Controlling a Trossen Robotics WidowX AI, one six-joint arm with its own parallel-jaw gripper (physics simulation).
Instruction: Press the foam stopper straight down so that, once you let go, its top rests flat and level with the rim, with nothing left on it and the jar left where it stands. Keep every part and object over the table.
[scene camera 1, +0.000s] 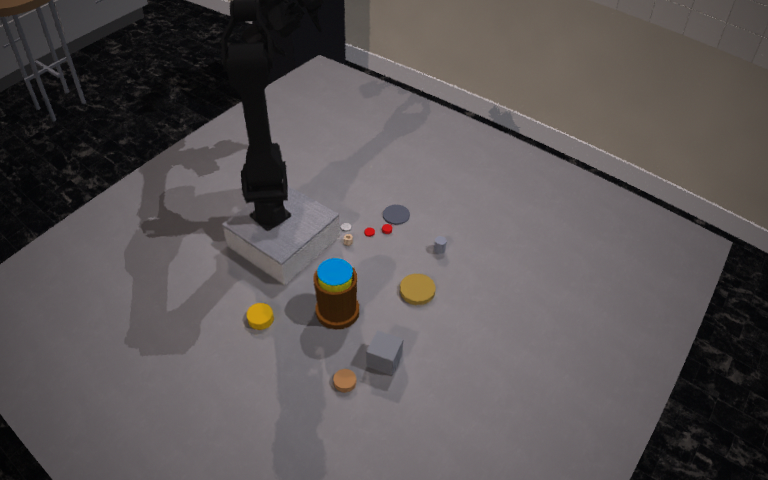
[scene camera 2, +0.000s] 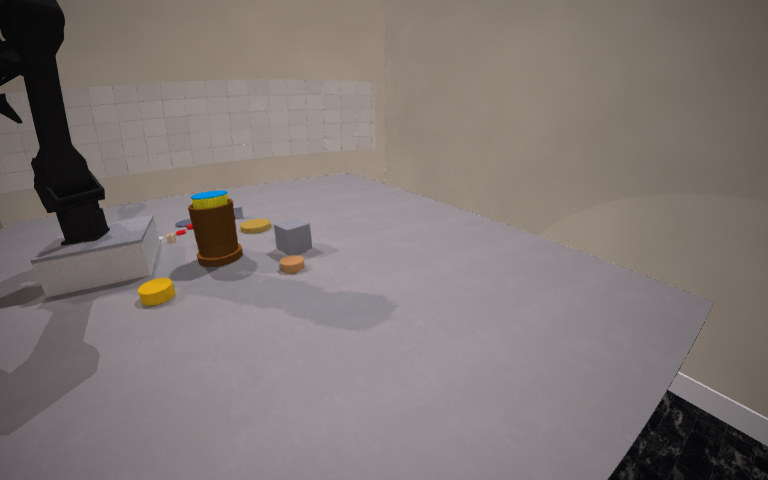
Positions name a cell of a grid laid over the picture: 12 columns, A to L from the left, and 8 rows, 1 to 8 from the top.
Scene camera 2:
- brown ribbed jar: D4
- grey block: E4
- yellow disc: C5
